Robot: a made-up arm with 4 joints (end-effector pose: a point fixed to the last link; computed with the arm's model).
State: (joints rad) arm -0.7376 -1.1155 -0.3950 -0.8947
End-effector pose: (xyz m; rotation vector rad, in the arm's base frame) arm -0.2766 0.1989 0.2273 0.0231 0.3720 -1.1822
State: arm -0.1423 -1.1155 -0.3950 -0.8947
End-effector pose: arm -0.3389 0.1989 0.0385 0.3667 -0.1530 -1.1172
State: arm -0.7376 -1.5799 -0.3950 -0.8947
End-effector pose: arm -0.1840 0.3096 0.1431 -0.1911 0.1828 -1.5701
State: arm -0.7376 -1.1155 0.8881 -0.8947
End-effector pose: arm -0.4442 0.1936 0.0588 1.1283 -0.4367 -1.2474
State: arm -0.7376 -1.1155 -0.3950 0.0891
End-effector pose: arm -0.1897 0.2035 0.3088 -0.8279 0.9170 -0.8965
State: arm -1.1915 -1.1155 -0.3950 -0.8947
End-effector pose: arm -0.1626 0.1989 0.3287 -0.2490 0.7703 -1.1832
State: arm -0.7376 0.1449 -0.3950 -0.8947
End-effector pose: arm -0.2715 -0.2289 0.2227 0.5293 0.7569 -0.0487
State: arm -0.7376 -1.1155 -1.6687 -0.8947
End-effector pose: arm -0.0860 0.2997 0.1307 -1.0753 1.0622 -0.7730
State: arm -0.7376 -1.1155 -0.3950 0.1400
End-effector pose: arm -0.1838 0.2051 0.3105 -0.8715 0.9431 -0.8762
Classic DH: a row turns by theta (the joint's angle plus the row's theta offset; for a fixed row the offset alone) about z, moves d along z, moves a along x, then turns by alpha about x. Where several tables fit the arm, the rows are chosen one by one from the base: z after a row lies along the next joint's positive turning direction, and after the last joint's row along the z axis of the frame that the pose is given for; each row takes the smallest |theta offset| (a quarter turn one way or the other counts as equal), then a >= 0, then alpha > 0; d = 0 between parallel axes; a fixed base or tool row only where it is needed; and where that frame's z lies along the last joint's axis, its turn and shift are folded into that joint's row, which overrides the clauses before.
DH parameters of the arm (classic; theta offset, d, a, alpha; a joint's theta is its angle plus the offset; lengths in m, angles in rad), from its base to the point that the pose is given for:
base (fixed): 0 0.0312 0 1.5708
joint 1: 0 0.0103 -0.0399 -1.5708
joint 2: -1.5708 -0.1676 0.0215 -1.5708
joint 3: -0.9694 0 0.1801 3.1416
joint 4: -0.9694 0.3183 0.1256 -1.5708
tool (fixed): 1.5708 0.0121 0 0

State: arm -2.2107 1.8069 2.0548 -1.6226
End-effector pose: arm -0.2347 -0.3218 0.1733 -0.1793 -0.4229 1.3693
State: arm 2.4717 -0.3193 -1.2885 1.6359
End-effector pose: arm 0.2227 0.2966 -0.1284 -0.8636 -0.1384 -2.6289
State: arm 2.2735 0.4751 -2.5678 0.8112
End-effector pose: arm 0.4991 0.0788 -0.1275 1.0307 -0.0167 2.4030
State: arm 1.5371 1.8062 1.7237 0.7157
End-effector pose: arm 0.3992 -0.2662 0.2759 -0.5966 -0.2365 1.5931
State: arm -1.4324 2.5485 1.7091 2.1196
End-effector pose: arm -0.1743 0.0314 -0.3687 1.4803 0.1060 1.9365
